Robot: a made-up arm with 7 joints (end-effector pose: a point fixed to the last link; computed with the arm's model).
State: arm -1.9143 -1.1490 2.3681 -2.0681 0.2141 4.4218 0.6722
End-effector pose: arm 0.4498 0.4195 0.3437 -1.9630 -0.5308 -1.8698
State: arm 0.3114 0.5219 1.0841 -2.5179 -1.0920 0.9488 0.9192
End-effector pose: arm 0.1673 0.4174 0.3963 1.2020 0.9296 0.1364
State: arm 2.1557 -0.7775 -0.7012 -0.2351 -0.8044 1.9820 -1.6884
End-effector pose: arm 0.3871 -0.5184 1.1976 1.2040 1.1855 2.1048
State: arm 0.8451 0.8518 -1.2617 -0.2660 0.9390 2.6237 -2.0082
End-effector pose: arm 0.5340 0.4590 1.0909 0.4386 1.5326 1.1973
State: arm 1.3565 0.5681 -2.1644 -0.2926 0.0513 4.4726 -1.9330
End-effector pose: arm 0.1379 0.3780 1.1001 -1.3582 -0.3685 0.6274
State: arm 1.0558 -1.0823 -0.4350 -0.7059 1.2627 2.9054 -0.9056
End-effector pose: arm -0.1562 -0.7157 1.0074 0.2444 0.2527 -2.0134
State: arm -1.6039 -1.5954 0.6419 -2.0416 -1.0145 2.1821 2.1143
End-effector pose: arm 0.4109 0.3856 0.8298 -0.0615 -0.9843 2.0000
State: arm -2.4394 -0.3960 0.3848 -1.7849 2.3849 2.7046 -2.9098
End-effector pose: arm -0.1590 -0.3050 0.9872 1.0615 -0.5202 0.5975
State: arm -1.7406 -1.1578 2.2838 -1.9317 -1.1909 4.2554 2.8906
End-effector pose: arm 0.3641 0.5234 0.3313 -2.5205 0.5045 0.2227
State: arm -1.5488 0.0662 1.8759 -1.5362 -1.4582 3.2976 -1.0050
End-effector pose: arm 0.4046 0.2191 1.0334 0.1977 1.5560 0.9671
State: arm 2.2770 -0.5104 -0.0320 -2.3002 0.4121 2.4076 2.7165
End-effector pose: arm -0.1759 0.2882 0.9479 -2.7072 0.9772 1.0665
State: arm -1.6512 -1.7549 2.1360 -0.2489 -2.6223 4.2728 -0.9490
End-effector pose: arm 0.1533 0.7502 0.1725 -2.6744 1.0057 -0.6959
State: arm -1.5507 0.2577 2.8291 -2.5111 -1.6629 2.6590 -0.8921
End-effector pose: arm 0.0218 0.3710 0.6933 -0.4833 2.1886 0.6007
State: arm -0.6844 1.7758 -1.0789 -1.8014 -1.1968 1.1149 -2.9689
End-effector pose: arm -0.0412 -0.6749 0.0780 -0.0396 0.0347 0.6897
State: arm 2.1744 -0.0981 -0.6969 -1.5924 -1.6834 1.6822 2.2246
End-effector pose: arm 0.0768 0.5582 1.0232 -1.7579 0.6290 -1.8479
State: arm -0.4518 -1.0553 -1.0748 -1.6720 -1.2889 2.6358 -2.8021
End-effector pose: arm -0.4830 -0.2551 0.9917 1.5012 1.1173 -1.3075
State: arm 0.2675 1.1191 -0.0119 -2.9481 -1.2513 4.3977 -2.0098
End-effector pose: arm 0.3085 0.1178 0.2923 -0.2532 -2.3166 -1.3200
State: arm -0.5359 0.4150 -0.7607 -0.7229 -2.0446 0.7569 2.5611
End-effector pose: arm 0.3249 -0.5109 1.1946 -1.5128 -0.5075 1.0493
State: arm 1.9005 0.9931 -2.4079 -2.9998 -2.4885 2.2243 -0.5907
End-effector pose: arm 0.1653 0.0131 0.5115 0.3078 1.2231 -1.5240
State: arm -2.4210 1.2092 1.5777 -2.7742 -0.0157 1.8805 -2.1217
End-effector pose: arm 0.2062 -0.3380 0.4332 -1.1431 -1.6406 -1.2063
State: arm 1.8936 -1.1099 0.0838 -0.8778 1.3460 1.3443 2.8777
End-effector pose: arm 0.1323 -0.5925 1.1866 -2.1852 -0.6743 1.7503
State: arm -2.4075 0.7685 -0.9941 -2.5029 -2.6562 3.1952 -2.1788
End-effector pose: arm -0.3615 -0.0176 0.3843 -1.8103 -1.9171 -0.5476
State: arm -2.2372 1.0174 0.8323 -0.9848 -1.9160 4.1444 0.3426
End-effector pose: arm -0.2209 -0.7099 0.6451 1.5168 0.1939 1.3473
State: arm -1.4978 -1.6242 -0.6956 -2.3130 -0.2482 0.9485 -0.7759
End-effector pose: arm -0.3269 0.1801 0.7419 -2.6613 1.3537 -0.8316
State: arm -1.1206 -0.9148 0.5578 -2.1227 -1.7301 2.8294 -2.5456
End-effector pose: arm 0.3023 0.1959 0.8948 -0.4064 1.3812 -2.0768
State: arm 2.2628 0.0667 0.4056 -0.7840 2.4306 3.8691 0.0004
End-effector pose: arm -0.2752 0.2276 1.1199 -1.5878 0.3543 1.3744
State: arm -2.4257 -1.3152 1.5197 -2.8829 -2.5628 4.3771 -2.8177
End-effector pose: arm 0.3240 -0.0072 0.4560 1.0834 -2.1877 -0.7910
